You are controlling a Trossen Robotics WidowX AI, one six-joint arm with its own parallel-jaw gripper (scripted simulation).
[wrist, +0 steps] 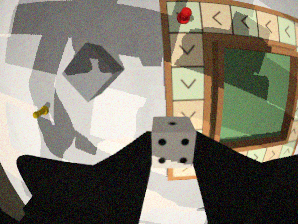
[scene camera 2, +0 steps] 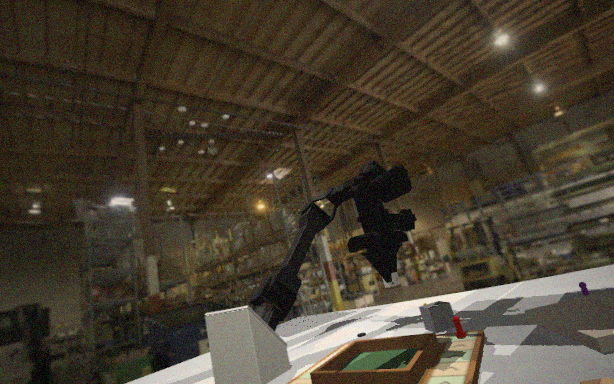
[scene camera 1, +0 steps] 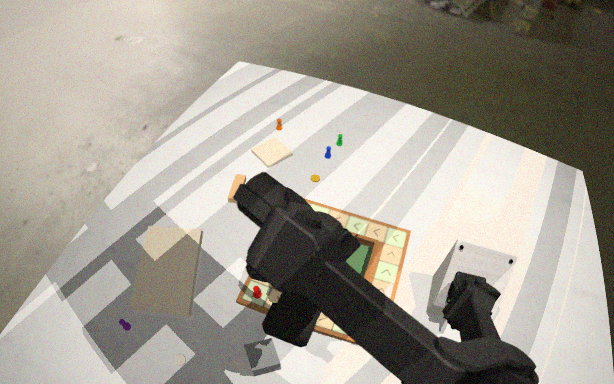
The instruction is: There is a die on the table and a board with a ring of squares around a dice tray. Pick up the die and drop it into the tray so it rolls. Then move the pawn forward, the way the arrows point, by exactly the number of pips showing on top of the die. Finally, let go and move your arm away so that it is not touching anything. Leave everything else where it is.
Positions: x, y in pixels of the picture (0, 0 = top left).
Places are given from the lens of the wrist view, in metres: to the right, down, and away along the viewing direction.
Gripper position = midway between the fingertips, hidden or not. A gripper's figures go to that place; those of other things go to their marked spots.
my gripper [wrist: 171, 137]: 0.02, 0.02, 0.10
grey block [wrist: 92, 69]: -0.06, -0.05, 0.16
green dice tray [wrist: 253, 96]: 0.16, -0.02, 0.19
The marked spots on the green dice tray and the grey block are 0.22 m apart.
